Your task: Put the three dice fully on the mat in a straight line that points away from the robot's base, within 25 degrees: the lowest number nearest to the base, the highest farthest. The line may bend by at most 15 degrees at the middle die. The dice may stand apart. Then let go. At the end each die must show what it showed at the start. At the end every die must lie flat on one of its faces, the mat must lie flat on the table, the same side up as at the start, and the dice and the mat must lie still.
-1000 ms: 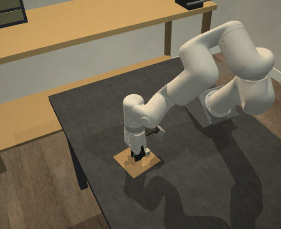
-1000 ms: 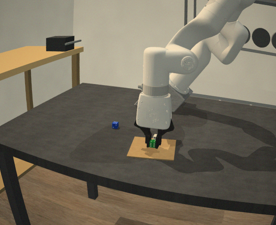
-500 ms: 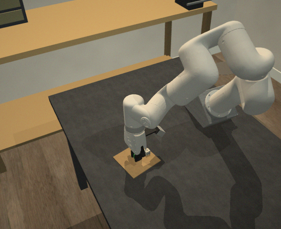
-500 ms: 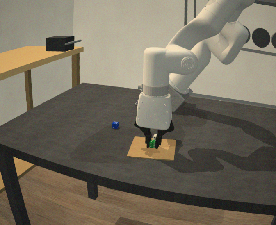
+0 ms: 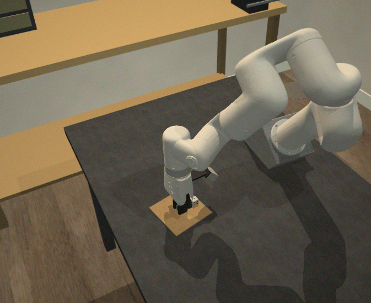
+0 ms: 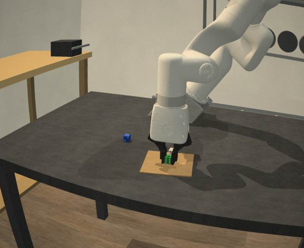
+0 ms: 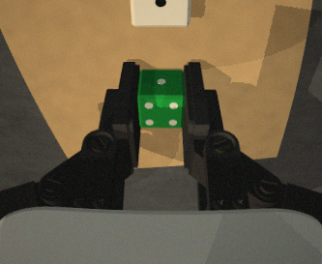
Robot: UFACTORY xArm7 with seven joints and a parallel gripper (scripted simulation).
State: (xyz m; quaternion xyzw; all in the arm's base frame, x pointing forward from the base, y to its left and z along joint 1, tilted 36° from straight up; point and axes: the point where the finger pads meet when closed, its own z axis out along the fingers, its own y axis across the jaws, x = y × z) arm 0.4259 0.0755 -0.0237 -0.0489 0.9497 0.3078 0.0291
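Now: the green die 1 cm below my hand. From my hand the other things lie so: white die (5 cm behind, 1 cm to the right, 1 cm below); tan square mat (2 cm below); blue die (10 cm behind, 18 cm to the right, 2 cm below).
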